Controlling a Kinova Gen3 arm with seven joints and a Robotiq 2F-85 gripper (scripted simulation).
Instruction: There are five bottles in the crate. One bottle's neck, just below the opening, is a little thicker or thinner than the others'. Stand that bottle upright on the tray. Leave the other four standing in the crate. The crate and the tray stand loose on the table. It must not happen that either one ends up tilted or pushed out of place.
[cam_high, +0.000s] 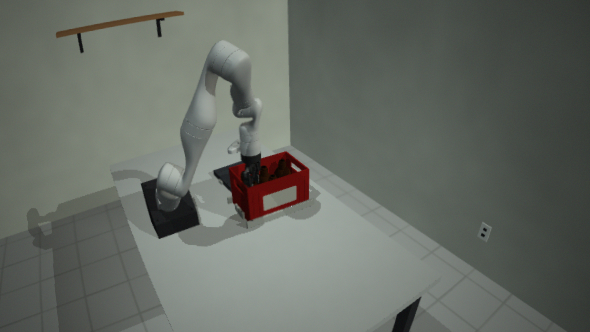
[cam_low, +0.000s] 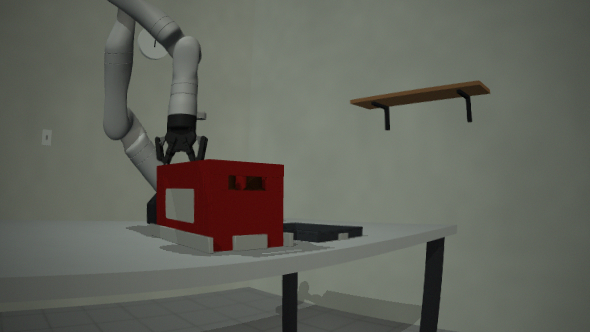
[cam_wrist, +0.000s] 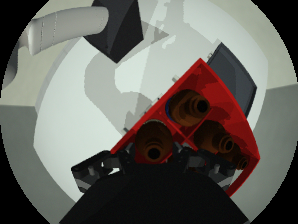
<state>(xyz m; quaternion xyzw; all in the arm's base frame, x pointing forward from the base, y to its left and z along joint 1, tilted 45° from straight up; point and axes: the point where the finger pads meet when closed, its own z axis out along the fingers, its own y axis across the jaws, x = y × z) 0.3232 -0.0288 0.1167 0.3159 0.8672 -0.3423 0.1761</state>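
Now: hand 9 cm short of the red crate, 5 cm to the right of it and 7 cm above it. The rest, counted from my hand: dark tray 8 cm ahead, 33 cm to the left, 14 cm below.
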